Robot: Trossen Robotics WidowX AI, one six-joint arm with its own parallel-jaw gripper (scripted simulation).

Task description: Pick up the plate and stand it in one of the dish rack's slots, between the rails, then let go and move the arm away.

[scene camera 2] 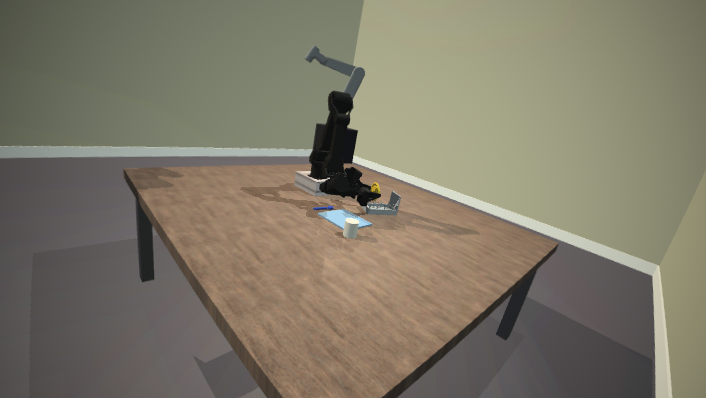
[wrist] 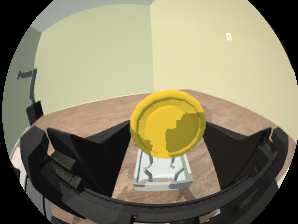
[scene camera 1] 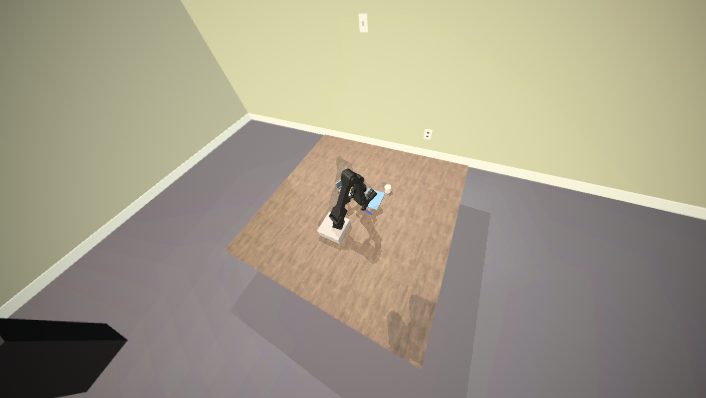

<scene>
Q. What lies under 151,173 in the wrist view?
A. A grey dish rack.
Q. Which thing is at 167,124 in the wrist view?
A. A yellow plate.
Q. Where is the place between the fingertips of my gripper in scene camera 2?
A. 376,192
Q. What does my gripper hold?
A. A yellow plate.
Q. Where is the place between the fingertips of my gripper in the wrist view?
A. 168,125
</scene>
